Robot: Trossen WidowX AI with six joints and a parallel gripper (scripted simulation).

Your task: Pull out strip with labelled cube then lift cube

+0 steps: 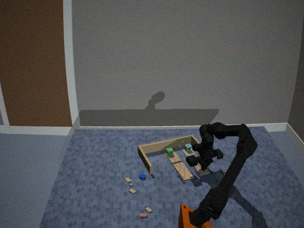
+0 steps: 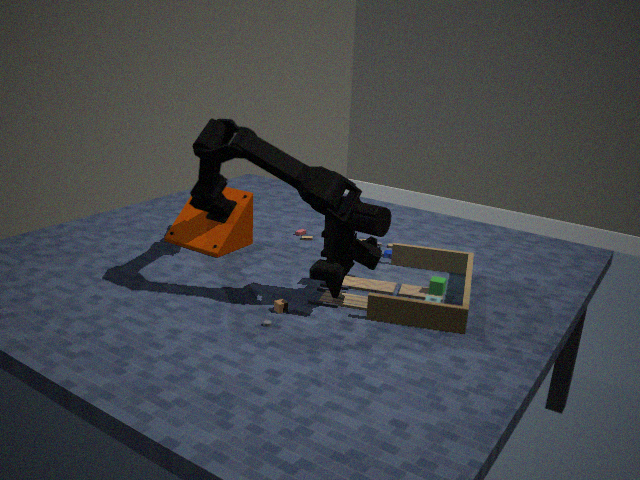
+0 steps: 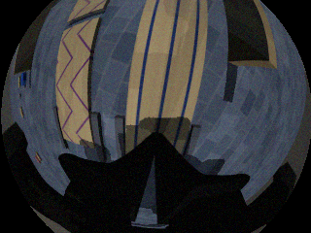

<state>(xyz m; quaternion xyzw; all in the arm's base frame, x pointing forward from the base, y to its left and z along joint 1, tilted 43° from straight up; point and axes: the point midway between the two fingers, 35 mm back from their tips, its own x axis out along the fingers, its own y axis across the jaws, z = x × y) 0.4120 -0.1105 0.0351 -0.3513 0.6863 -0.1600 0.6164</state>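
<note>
My gripper tip is 19 cm short of the teal labelled cube, 6 cm to the right of it and 2 cm below it. The rest, counted from my gripper tip: blue object 30 cm to the left, 3 cm behind; zigzag strip 10 cm to the left, 1 cm ahead; tan cube 11 cm to the right, 6 cm behind.
</note>
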